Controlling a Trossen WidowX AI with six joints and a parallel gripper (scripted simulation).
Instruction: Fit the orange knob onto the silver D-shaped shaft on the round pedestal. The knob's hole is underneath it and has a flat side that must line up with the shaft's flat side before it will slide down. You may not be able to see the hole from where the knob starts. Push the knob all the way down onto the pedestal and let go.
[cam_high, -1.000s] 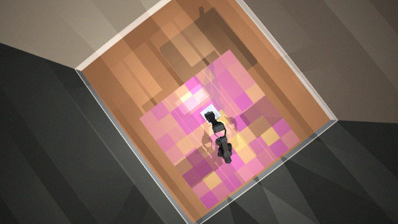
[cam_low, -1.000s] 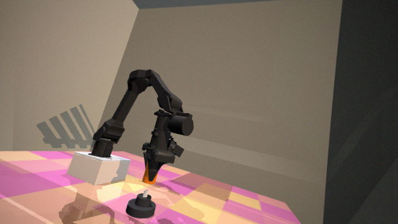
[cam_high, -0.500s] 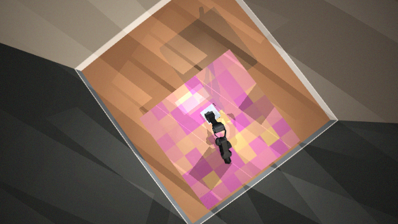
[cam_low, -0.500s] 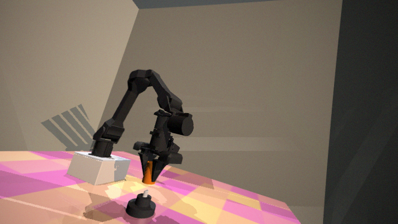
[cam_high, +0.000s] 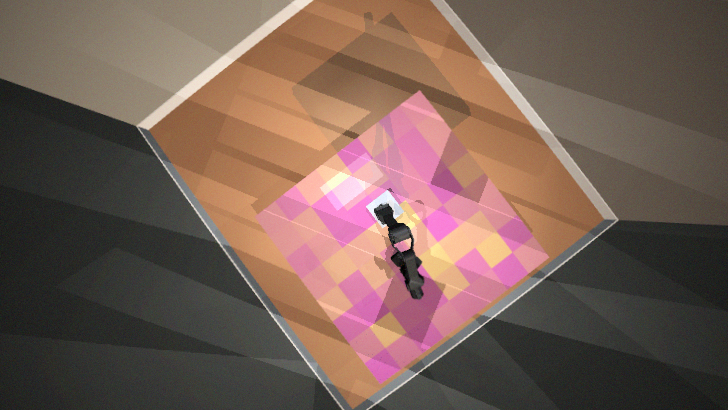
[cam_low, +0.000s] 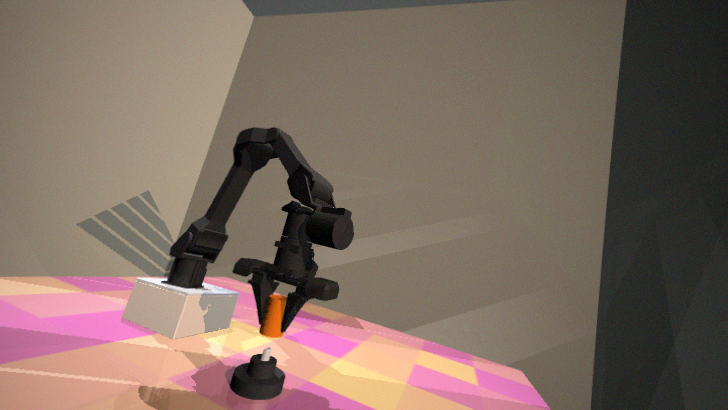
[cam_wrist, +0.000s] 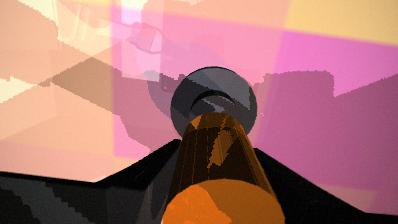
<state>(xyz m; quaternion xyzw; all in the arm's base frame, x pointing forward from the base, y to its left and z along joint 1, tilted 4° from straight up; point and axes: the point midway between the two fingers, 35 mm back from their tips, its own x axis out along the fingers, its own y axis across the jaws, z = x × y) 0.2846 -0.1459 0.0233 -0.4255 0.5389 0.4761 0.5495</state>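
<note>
My gripper tip is now 6 cm above the dark round pedestal. Round my gripper tip: orange knob: 3 cm above.
</note>
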